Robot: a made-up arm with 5 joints. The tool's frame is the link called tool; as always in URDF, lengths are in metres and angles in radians. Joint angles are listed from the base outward.
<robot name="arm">
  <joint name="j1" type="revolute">
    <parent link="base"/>
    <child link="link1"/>
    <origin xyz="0.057 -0.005 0.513" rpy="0 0 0"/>
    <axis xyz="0 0 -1"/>
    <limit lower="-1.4" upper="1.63"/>
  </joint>
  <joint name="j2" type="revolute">
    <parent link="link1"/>
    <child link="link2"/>
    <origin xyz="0.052 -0.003 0.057" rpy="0 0 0"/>
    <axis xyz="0 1 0"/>
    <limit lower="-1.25" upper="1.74"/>
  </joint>
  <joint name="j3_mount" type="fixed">
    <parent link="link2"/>
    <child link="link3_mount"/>
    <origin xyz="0.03 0.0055 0.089" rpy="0 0 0"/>
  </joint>
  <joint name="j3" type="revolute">
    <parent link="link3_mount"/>
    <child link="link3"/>
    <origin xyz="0.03 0.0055 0.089" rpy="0 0 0"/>
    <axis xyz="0 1 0"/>
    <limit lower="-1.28" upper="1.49"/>
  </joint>
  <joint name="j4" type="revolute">
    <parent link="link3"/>
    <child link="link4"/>
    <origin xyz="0.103 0.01 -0.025" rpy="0 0 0"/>
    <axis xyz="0 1 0"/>
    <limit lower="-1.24" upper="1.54"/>
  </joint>
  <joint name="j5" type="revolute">
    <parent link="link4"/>
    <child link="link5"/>
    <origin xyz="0.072 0.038 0.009" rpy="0 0 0"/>
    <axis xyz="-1 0 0"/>
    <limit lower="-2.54" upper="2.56"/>
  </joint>
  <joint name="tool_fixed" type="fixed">
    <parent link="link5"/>
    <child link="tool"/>
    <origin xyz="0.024 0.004 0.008" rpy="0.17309 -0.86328 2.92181"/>
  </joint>
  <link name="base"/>
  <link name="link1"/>
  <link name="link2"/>
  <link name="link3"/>
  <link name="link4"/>
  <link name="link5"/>
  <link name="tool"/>
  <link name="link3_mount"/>
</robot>
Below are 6 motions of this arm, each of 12 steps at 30 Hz.
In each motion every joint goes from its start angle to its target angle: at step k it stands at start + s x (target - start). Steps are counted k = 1, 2, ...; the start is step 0. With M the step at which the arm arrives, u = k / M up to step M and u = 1 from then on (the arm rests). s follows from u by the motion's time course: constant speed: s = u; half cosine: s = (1 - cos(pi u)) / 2; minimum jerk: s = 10 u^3 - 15 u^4 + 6 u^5.
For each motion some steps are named. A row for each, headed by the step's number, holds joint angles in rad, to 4 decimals.
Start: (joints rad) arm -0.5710 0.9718 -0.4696 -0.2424 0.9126
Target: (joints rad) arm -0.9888 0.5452 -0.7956 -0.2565 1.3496
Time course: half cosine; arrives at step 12
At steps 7, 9, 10, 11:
7: -0.8340 0.7033 -0.6748 -0.2513 1.1877
9: -0.9276 0.6077 -0.7479 -0.2544 1.2856
10: -0.9608 0.5738 -0.7738 -0.2556 1.3203
11: -0.9817 0.5525 -0.7900 -0.2563 1.3422

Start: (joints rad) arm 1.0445 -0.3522 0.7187 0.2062 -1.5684
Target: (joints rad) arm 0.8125 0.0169 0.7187 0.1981 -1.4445
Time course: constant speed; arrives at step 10
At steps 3, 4, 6, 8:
3: 0.9749 -0.2415 0.7187 0.2038 -1.5312
4: 0.9517 -0.2046 0.7187 0.2030 -1.5188
6: 0.9053 -0.1307 0.7187 0.2013 -1.4941
8: 0.8589 -0.0569 0.7187 0.1997 -1.4693

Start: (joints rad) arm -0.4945 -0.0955 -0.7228 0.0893 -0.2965
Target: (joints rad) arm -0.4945 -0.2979 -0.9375 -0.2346 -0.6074
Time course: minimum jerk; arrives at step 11
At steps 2, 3, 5, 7, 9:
2: -0.4945 -0.1046 -0.7324 0.0748 -0.3105
3: -0.4945 -0.1216 -0.7505 0.0475 -0.3366
5: -0.4945 -0.1795 -0.8120 -0.0452 -0.4256
7: -0.4945 -0.2459 -0.8824 -0.1515 -0.5276
9: -0.4945 -0.2888 -0.9279 -0.2201 -0.5934

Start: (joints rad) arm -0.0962 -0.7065 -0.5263 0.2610 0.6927
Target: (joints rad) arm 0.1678 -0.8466 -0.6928 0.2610 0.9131
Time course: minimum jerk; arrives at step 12
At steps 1, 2, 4, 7, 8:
1: -0.0949 -0.7072 -0.5271 0.2610 0.6938
2: -0.0868 -0.7115 -0.5322 0.2610 0.7005
4: -0.0408 -0.7359 -0.5612 0.2610 0.7390
7: 0.0763 -0.7980 -0.6351 0.2610 0.8367
8: 0.1124 -0.8172 -0.6579 0.2610 0.8668

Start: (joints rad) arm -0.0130 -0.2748 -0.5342 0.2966 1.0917
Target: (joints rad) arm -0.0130 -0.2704 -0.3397 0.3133 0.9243
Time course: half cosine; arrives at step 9
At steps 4, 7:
4: -0.0130 -0.2730 -0.4538 0.3035 1.0225
7: -0.0130 -0.2709 -0.3625 0.3113 0.9439

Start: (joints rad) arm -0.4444 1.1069 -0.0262 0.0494 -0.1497
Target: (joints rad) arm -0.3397 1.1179 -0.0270 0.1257 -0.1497
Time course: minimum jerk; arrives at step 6
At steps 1, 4, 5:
1: -0.4407 1.1073 -0.0262 0.0521 -0.1497
4: -0.3617 1.1156 -0.0268 0.1097 -0.1497
5: -0.3434 1.1175 -0.0270 0.1230 -0.1497

